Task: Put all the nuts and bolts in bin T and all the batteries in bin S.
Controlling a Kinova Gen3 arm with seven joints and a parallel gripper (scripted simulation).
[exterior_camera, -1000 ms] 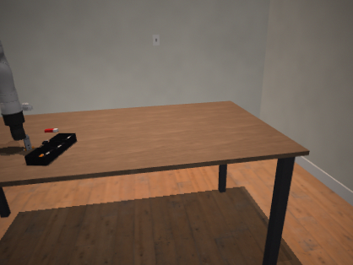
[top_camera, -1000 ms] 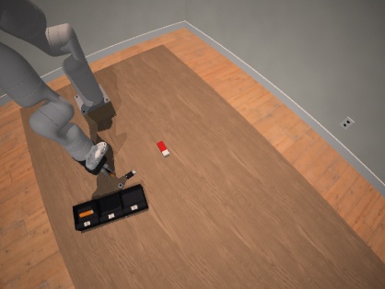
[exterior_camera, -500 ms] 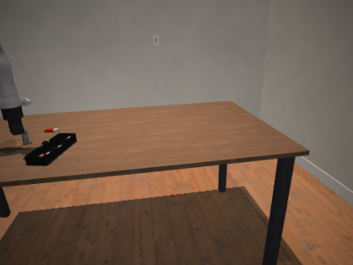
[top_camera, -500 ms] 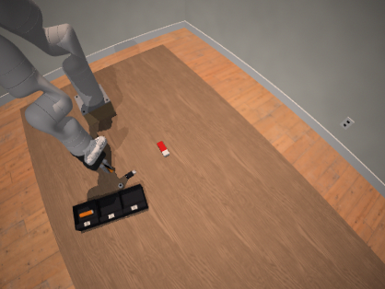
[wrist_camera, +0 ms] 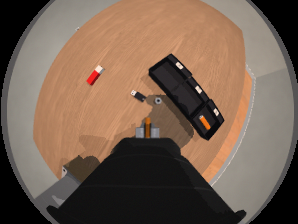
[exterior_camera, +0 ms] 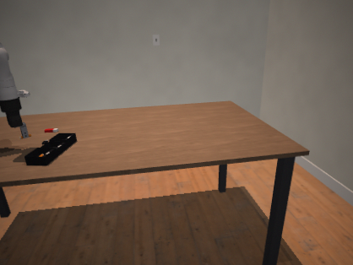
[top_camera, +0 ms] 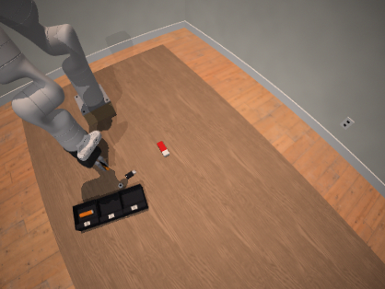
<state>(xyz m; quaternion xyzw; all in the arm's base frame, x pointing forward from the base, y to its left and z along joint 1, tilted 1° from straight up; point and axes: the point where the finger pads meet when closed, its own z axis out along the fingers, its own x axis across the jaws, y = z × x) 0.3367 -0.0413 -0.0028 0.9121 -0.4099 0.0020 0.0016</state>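
Right now the grey nut is 7 cm below my hand, 7 cm ahead of it and 2 cm to the left of it. The rest, counted from my hand: red block: 23 cm to the left, 7 cm below; then black piece: 8 cm to the left, 7 cm below, 4 cm ahead; then black bin row: 13 cm ahead, 6 cm below, 4 cm to the right.
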